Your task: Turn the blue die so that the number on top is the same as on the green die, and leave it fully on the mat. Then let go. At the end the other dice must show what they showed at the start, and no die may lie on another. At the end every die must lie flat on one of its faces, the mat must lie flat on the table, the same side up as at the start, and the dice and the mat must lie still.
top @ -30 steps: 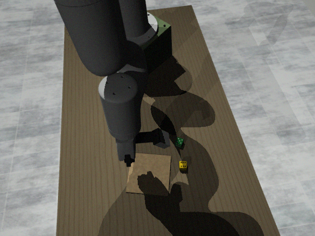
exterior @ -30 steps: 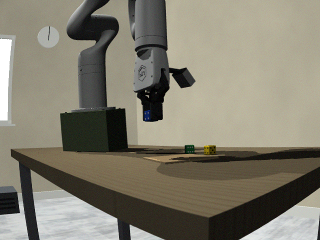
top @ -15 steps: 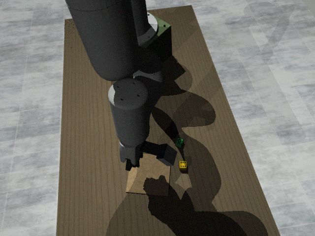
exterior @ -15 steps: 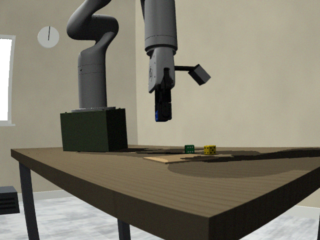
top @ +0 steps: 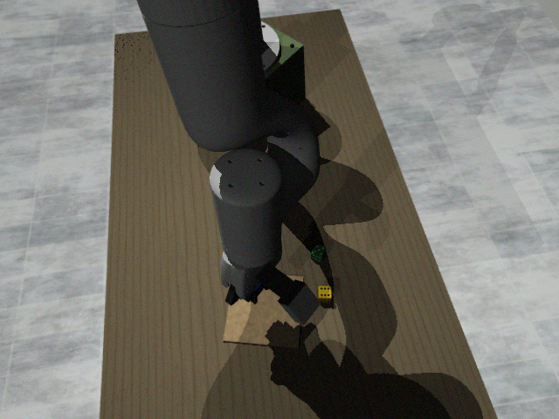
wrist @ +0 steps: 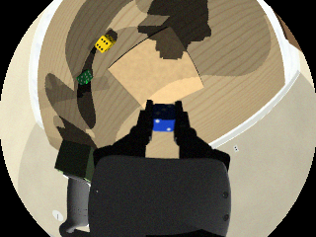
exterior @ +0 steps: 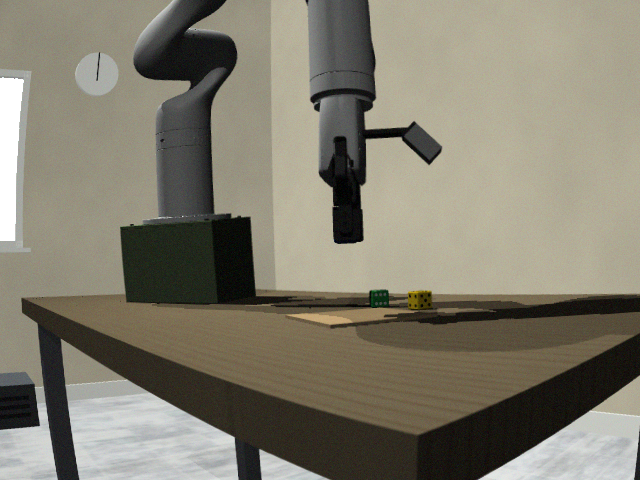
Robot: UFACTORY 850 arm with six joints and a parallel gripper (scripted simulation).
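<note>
My gripper is now 1 cm to the right of the tan mat and 11 cm above it. Also, from my hand: yellow die 2 cm behind, 13 cm to the left, 10 cm below; then blue die 1 cm below; then green die 11 cm behind, 12 cm to the left, 10 cm below.
</note>
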